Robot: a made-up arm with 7 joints. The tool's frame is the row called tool. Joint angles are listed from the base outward.
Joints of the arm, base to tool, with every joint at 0 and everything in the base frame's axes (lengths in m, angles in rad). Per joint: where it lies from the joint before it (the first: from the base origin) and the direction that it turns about. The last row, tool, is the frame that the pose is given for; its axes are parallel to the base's.
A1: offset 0.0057 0.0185 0.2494 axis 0 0.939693 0.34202
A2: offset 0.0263 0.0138 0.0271 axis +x
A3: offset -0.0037 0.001 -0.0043 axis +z
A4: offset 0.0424 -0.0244 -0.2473 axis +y
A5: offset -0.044 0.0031 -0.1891 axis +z
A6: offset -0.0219 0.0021 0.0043 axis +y
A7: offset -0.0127 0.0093 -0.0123 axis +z
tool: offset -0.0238 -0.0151 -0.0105
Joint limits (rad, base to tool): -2.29..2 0.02..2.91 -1.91..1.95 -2..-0.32 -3.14..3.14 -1.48..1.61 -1.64..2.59
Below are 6 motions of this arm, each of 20 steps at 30 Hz.
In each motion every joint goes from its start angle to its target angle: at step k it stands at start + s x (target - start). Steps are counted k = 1, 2, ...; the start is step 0. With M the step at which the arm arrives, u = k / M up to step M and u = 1 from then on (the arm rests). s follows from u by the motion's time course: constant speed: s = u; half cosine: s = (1 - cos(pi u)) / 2; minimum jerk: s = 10 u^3 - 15 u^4 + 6 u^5.
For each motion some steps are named. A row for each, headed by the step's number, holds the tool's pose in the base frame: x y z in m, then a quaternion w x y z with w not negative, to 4 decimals.
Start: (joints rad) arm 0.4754 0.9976 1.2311 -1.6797 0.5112 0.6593 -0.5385
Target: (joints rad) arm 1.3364 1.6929 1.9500 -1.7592 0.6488 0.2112 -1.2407
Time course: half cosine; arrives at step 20
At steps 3, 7, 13, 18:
3: 0.0677 0.4496 0.2342 0.6529 0.6409 -0.4037 -0.0044
7: 0.0597 0.4512 0.3112 0.5609 0.7392 -0.3519 -0.1229
13: 0.1207 0.4052 0.4348 0.3186 0.8344 -0.2654 -0.3631
18: 0.1810 0.3633 0.4632 0.1738 0.8318 -0.2500 -0.4641

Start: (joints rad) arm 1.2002 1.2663 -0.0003 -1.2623 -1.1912 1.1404 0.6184
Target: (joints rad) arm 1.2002 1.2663 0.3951 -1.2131 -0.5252 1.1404 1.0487
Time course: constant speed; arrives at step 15
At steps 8, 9, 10, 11, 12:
8: -0.0944 0.4453 0.1357 0.5459 0.8046 0.1469 -0.1815
9: -0.0938 0.4475 0.1375 0.5528 0.8096 0.1344 -0.1448
10: -0.0932 0.4496 0.1393 0.5585 0.8135 0.1212 -0.1078
11: -0.0925 0.4516 0.1411 0.5630 0.8164 0.1073 -0.0706
12: -0.0916 0.4535 0.1428 0.5664 0.8182 0.0928 -0.0333

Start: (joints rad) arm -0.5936 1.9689 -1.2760 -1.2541 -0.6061 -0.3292 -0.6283
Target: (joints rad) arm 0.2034 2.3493 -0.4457 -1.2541 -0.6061 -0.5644 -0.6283
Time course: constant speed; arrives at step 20
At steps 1, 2, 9, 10, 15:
1: 0.1874 0.4490 0.3277 0.1222 0.3717 0.1448 -0.9088
2: 0.1862 0.4493 0.3351 0.1213 0.3702 0.1501 -0.9087
9: 0.1932 0.4404 0.3876 0.0954 0.3546 0.1877 -0.9110
10: 0.1966 0.4375 0.3946 0.0891 0.3514 0.1927 -0.9118
15: 0.2228 0.4176 0.4246 0.0480 0.3313 0.2135 -0.9178

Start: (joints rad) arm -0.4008 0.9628 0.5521 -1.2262 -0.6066 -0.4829 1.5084
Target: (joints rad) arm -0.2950 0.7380 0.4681 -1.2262 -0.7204 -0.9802 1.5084
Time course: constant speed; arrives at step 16
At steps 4, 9, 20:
4: 0.3033 0.3471 0.2050 0.4693 -0.0478 -0.8805 -0.0474
9: 0.3058 0.3310 0.1698 0.4906 -0.1009 -0.8595 -0.1018
20: 0.3045 0.3054 0.1223 0.5082 -0.1827 -0.8237 -0.1728

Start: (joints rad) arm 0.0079 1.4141 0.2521 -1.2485 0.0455 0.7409 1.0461
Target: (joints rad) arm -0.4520 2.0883 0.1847 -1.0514 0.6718 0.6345 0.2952
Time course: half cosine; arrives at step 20
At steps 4, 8, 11, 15, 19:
4: 0.2321 0.4286 0.2537 0.6528 0.4197 -0.5621 0.2859
8: 0.2308 0.4265 0.3326 0.6351 0.4469 -0.5841 0.2363
11: 0.2159 0.4176 0.4056 0.6085 0.4762 -0.6040 0.1953
15: 0.1807 0.3987 0.4869 0.5650 0.5154 -0.6255 0.1542
19: 0.1557 0.3860 0.5246 0.5380 0.5370 -0.6352 0.1368

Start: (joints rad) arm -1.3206 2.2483 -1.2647 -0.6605 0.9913 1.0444 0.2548
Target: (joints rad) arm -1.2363 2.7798 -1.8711 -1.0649 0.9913 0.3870 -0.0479
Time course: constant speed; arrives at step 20
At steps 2, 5, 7, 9, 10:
2: -0.0724 0.4534 0.4007 0.6381 0.5349 -0.2170 0.5094
5: -0.1028 0.4507 0.3993 0.6447 0.5772 -0.1914 0.4632
7: -0.1232 0.4475 0.3975 0.6505 0.6003 -0.1723 0.4322
9: -0.1438 0.4434 0.3952 0.6573 0.6195 -0.1522 0.4012
10: -0.1540 0.4409 0.3938 0.6612 0.6275 -0.1419 0.3859

